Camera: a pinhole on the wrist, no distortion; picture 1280 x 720 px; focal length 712.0 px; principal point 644.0 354.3 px. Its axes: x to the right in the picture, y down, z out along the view. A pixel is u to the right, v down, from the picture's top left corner.
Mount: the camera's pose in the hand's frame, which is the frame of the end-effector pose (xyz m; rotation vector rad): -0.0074 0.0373 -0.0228 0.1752 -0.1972 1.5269
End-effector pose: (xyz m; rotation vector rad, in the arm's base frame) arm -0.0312 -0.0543 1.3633 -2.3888 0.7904 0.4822
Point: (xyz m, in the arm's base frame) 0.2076 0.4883 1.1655
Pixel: 219.0 257.7
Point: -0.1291 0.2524 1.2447
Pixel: 527.4 626.6
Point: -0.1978 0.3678 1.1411
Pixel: 628.2 611.5
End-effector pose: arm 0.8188 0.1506 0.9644 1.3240 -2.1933 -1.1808
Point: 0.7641 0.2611 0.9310
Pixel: 770.0 634.8
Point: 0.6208 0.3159 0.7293
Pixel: 683.8 336.4
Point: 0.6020 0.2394 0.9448
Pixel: 1193.3 175.5
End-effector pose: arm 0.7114 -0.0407 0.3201 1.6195 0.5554 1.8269
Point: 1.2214 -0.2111 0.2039
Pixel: 690.3 637.1
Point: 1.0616 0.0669 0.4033
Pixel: 599.2 109.3
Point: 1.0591 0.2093 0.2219
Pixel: 188.3 158.4
